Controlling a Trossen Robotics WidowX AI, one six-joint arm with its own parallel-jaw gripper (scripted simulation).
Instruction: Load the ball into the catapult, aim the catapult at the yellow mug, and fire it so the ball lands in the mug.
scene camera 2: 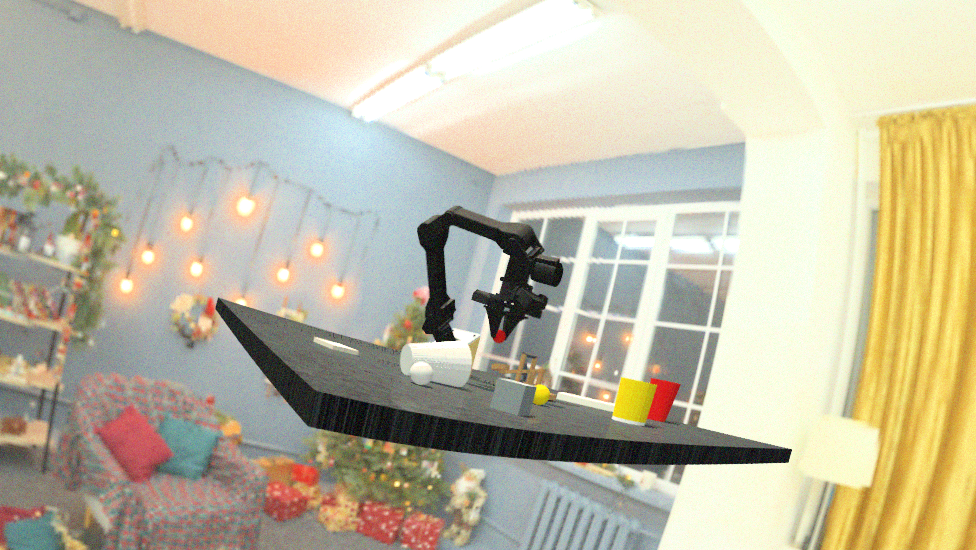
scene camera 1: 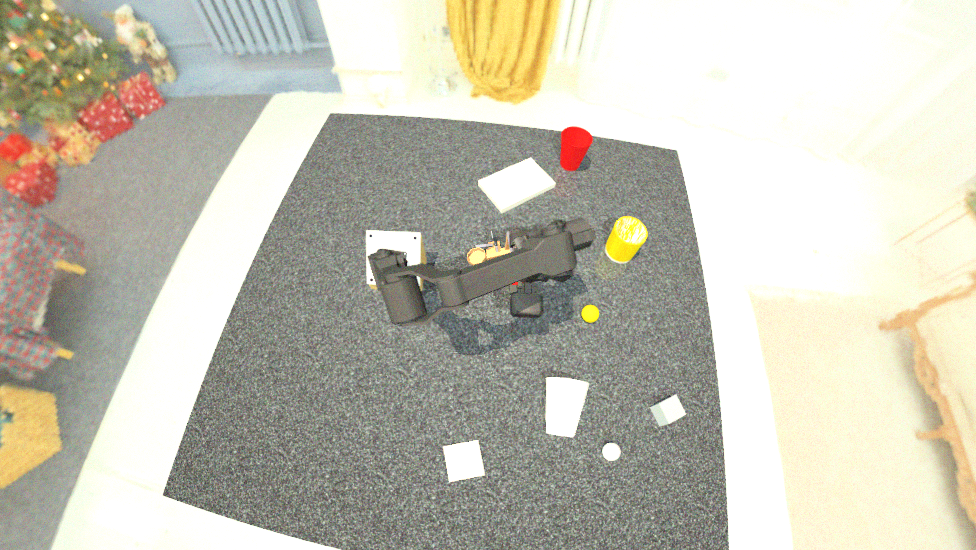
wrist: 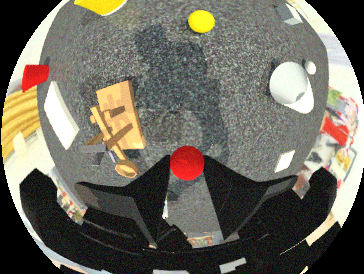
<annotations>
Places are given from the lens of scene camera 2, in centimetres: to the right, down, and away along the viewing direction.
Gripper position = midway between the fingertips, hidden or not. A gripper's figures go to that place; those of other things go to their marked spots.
my gripper (scene camera 2: 498,338): 2, 15, 130
yellow mug (scene camera 2: 633,402): 33, 28, 114
</annotations>
